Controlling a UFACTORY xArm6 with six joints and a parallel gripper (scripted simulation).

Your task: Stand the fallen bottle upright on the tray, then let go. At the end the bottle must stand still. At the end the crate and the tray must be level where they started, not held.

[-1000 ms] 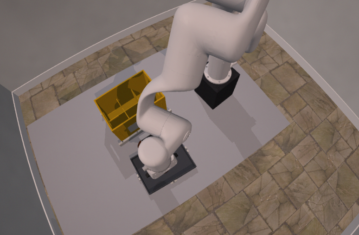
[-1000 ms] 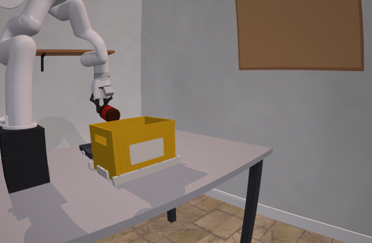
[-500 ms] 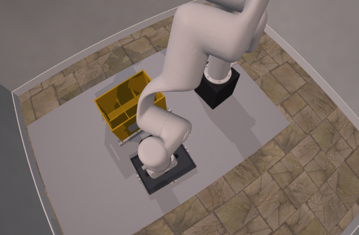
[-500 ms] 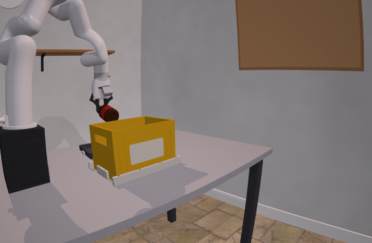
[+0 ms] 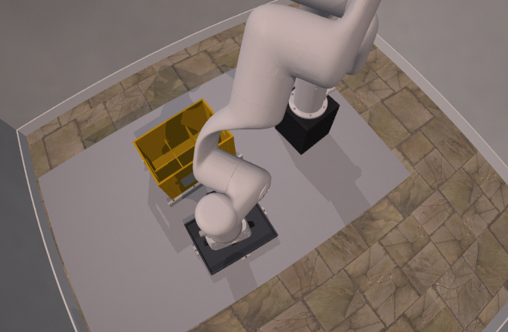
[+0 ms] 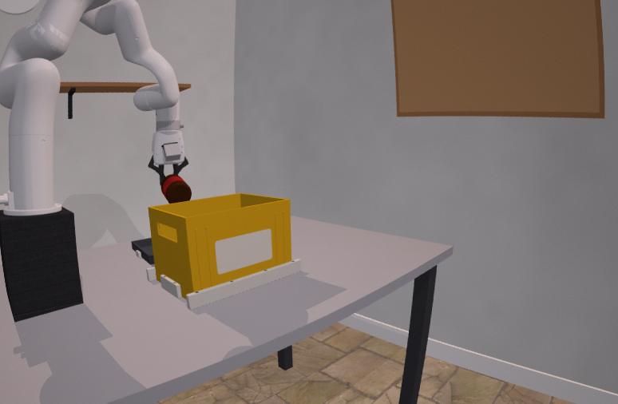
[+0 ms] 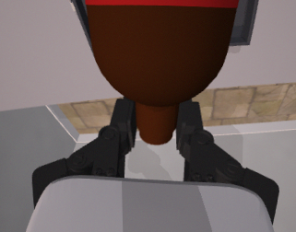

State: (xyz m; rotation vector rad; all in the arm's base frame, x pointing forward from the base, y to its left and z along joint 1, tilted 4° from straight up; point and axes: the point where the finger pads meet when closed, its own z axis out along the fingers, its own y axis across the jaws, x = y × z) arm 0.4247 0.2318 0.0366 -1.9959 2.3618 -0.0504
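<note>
My hand is 1 cm past the brown bottle, 5 cm to the left of it and 2 cm above it. The rest, counted from my hand: yellow crate (2 cm behind, 35 cm to the right, 12 cm below); then dark tray (1 cm behind, 5 cm to the right, 19 cm below).
</note>
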